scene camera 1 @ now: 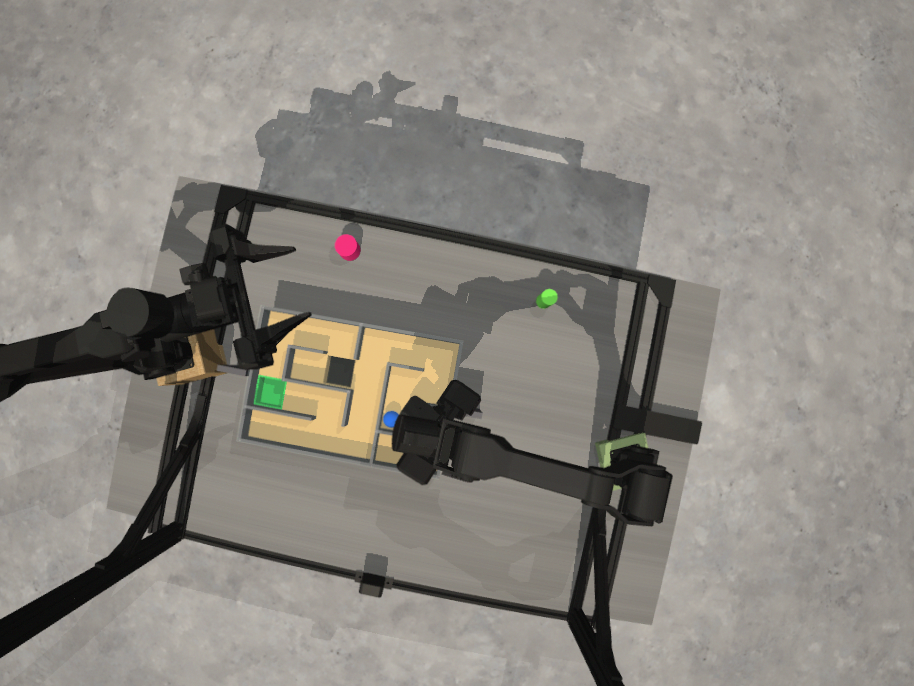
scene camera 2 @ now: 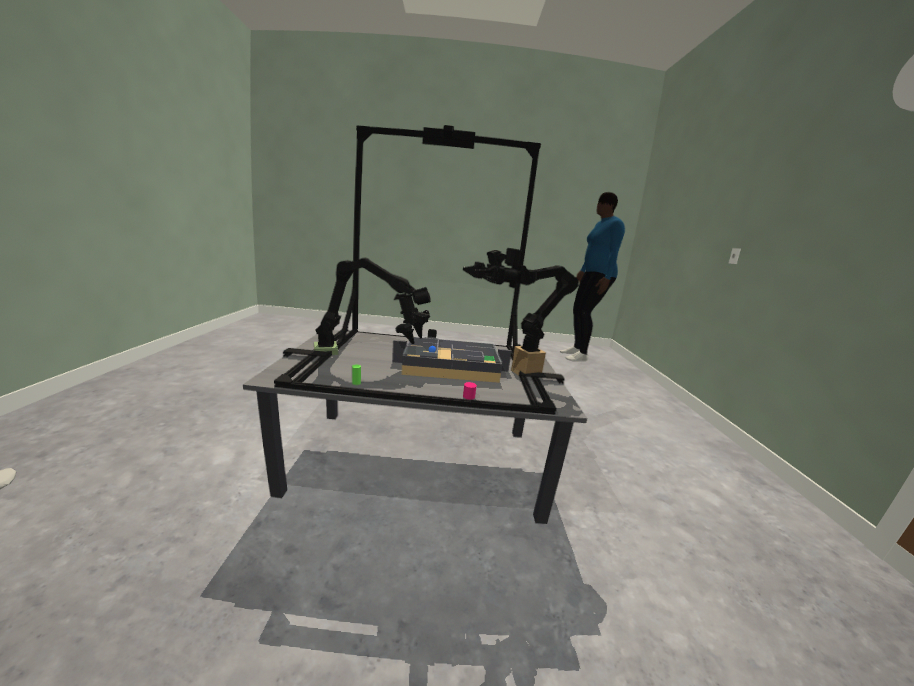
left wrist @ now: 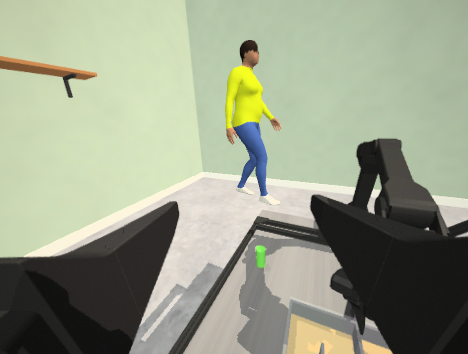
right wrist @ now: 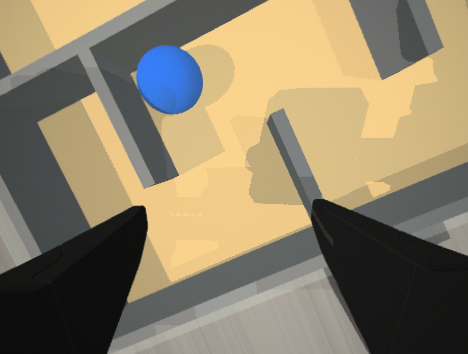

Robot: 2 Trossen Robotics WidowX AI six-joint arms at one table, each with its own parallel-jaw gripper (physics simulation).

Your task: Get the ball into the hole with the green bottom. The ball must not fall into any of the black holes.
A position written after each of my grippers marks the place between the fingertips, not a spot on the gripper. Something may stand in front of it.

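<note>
A tan maze board [scene camera 1: 336,388] is visible, as is the same tan maze board [scene camera 2: 437,357] in scene camera 2. The left wrist view shows the tan maze board [left wrist: 305,320], and the right wrist view shows the tan maze board [right wrist: 226,128]. My right gripper [scene camera 1: 426,424] is open and touches the tan maze board; the right wrist view also shows my right gripper [right wrist: 230,212]. My left gripper [scene camera 1: 302,280] is open and holds nothing. Scene camera 2 also shows my left gripper [scene camera 2: 468,270], and so does the left wrist view, with my left gripper [left wrist: 244,204].
</note>
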